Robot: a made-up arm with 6 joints.
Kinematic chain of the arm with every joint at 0, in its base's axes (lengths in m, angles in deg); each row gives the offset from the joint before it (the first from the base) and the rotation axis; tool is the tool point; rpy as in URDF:
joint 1: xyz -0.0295 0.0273 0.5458 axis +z
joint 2: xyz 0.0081 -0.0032 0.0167 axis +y
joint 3: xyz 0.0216 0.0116 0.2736 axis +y
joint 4: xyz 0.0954 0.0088 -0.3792 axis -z
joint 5: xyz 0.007 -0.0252 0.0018 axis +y
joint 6: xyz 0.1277 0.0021 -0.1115 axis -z
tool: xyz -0.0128 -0.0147 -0.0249 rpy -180 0 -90
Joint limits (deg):
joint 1: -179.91..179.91
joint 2: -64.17..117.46
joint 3: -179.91..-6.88
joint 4: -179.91..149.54
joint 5: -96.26..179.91
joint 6: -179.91..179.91
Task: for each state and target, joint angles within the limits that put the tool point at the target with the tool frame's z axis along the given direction. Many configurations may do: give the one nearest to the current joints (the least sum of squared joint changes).
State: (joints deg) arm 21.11 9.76 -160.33 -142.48 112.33 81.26
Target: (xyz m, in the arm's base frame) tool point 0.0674 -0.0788 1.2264 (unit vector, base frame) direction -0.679 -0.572 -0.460
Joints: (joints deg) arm 2.84 14.48 -165.13 -125.98 138.36 82.99
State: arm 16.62 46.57 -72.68 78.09 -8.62 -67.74
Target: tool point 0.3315 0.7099 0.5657 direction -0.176 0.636 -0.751
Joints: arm 64.45 46.06 -109.94 43.58 38.93 -74.23
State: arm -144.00 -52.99 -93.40 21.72 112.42 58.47
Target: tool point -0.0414 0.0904 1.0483 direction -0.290 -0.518 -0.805
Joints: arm -107.41 -63.93 -99.60 -8.81 127.38 51.85
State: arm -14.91 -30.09 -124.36 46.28 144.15 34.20
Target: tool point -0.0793 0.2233 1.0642 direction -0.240 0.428 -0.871
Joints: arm -25.33 -43.12 -113.92 95.75 163.40 32.16
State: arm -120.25 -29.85 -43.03 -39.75 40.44 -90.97
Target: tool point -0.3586 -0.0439 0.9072 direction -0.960 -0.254 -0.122
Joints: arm -165.22 -55.34 -26.32 -1.76 -1.34 -85.71
